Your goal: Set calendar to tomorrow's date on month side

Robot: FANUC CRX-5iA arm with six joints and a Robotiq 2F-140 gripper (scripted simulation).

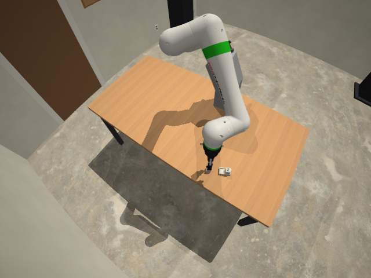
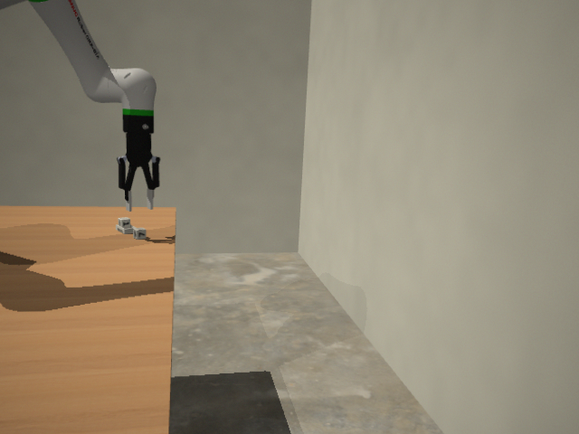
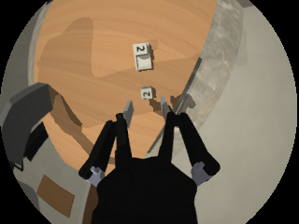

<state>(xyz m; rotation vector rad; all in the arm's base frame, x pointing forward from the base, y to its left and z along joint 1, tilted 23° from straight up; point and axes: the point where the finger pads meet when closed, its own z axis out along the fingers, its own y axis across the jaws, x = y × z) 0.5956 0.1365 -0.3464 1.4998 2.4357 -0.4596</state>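
My gripper is now 110 mm above the white date cube. The rest, counted from my hand: calendar tray (50 mm behind, 100 mm to the left, 120 mm below).
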